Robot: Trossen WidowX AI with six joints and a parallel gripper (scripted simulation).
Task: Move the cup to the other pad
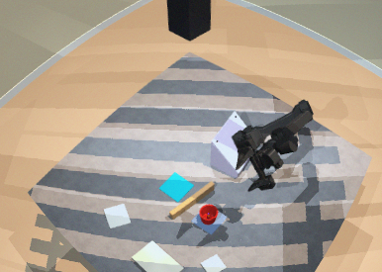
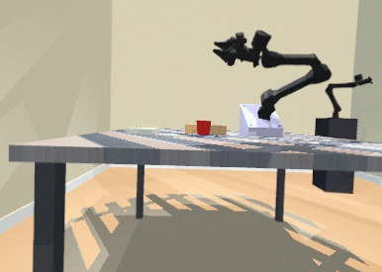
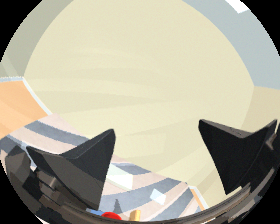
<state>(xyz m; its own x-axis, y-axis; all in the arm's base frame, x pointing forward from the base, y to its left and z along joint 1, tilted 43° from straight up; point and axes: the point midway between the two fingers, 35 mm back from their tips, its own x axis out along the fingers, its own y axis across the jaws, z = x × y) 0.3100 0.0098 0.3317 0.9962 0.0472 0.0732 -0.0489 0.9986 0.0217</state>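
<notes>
Now: the red cup 30 mm ahead of my gripper tip, 100 mm to the right of it and 370 mm below it. Also, from my gripper tip: wooden bar 20 mm ahead, 200 mm to the right, 390 mm below; then cyan pad 10 mm ahead, 310 mm to the right, 420 mm below; then blue pad 30 mm ahead, 100 mm to the right, 420 mm below.
</notes>
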